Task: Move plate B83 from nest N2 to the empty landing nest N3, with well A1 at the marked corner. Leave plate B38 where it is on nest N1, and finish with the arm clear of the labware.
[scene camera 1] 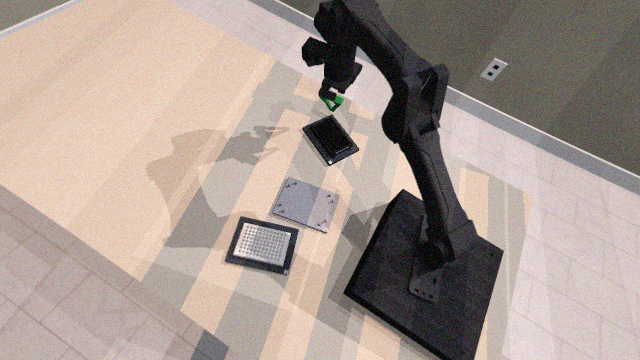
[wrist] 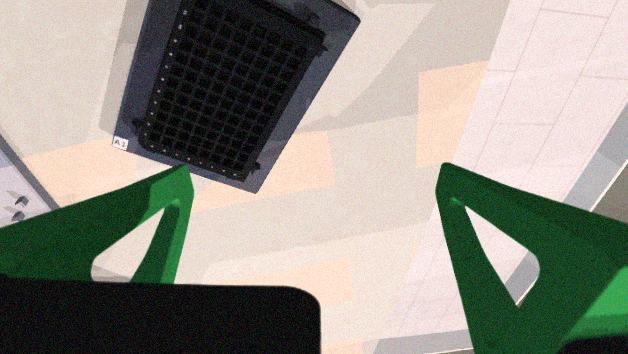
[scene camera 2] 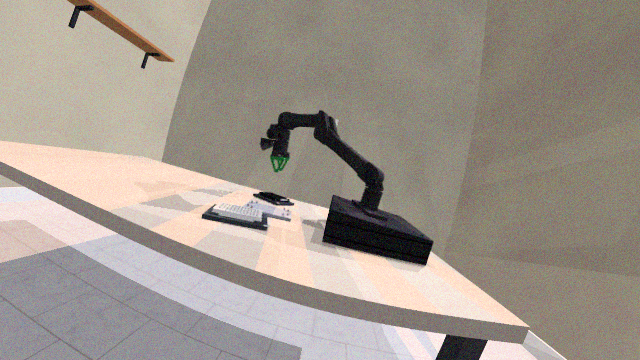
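A black well plate (scene camera 1: 331,135) (scene camera 2: 273,197) (wrist: 225,95) sits on a dark nest (scene camera 1: 317,143) (wrist: 302,100), whose A1 tag (wrist: 120,143) shows at the lower left corner in the wrist view. A white well plate (scene camera 1: 262,243) (scene camera 2: 237,211) sits on another dark nest (scene camera 1: 260,265) (scene camera 2: 240,222). Between them lies the empty light-grey nest (scene camera 1: 305,202) (scene camera 2: 277,210) (wrist: 10,180) with small posts. Plate codes and nest numbers are not readable. My gripper (scene camera 1: 333,104) (scene camera 2: 278,167) (wrist: 314,177) is open and empty, high above the table near the black plate, which lies up and left of the finger gap in the wrist view.
The arm stands on a black base block (scene camera 1: 385,265) (scene camera 2: 375,235), right of the nests in both scene views. The wooden table (scene camera 1: 110,125) (scene camera 2: 325,265) bears strong shadows. A wall shelf (scene camera 2: 125,32) is at the upper left in scene camera 2.
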